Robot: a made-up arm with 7 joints. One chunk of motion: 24 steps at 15 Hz.
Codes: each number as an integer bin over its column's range. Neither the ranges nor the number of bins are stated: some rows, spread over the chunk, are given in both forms.
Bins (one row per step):
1: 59 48 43 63 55 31
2: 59 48 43 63 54 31
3: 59 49 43 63 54 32
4: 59 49 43 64 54 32
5: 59 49 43 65 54 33
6: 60 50 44 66 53 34
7: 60 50 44 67 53 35
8: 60 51 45 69 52 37
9: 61 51 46 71 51 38
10: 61 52 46 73 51 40
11: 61 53 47 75 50 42
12: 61 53 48 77 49 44
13: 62 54 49 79 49 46
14: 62 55 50 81 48 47
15: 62 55 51 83 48 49
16: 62 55 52 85 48 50
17: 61 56 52 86 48 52
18: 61 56 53 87 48 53
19: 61 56 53 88 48 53
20: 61 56 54 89 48 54
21: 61 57 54 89 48 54
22: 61 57 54 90 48 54
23: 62 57 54 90 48 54
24: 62 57 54 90 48 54
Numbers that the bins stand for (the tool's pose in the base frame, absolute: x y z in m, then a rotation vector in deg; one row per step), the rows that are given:
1: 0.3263 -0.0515 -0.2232 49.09 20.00 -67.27
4: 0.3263 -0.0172 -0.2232 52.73 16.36 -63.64
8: 0.3606 0.0515 -0.1545 70.91 9.09 -45.45
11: 0.3949 0.1202 -0.0859 92.73 1.82 -27.27
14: 0.4293 0.1889 0.0172 114.55 -5.45 -9.09
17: 0.3949 0.2232 0.0859 132.73 -5.45 9.09
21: 0.3949 0.2576 0.1545 143.64 -5.45 16.36
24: 0.4293 0.2576 0.1545 147.27 -5.45 16.36
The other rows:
2: 0.3263 -0.0515 -0.2232 49.09 16.36 -67.27
3: 0.3263 -0.0172 -0.2232 49.09 16.36 -63.64
5: 0.3263 -0.0172 -0.2232 56.36 16.36 -60.00
6: 0.3606 0.0172 -0.1889 60.00 12.73 -56.36
7: 0.3606 0.0172 -0.1889 63.64 12.73 -52.73
9: 0.3949 0.0515 -0.1202 78.18 5.45 -41.82
10: 0.3949 0.0859 -0.1202 85.45 5.45 -34.55
12: 0.3949 0.1202 -0.0515 100.00 -1.82 -20.00
13: 0.4293 0.1545 -0.0172 107.27 -1.82 -12.73
15: 0.4293 0.1889 0.0515 121.82 -5.45 -1.82
16: 0.4293 0.1889 0.0859 129.09 -5.45 1.82
18: 0.3949 0.2232 0.1202 136.36 -5.45 12.73
19: 0.3949 0.2232 0.1202 140.00 -5.45 12.73
20: 0.3949 0.2232 0.1545 143.64 -5.45 16.36
22: 0.3949 0.2576 0.1545 147.27 -5.45 16.36
23: 0.4293 0.2576 0.1545 147.27 -5.45 16.36

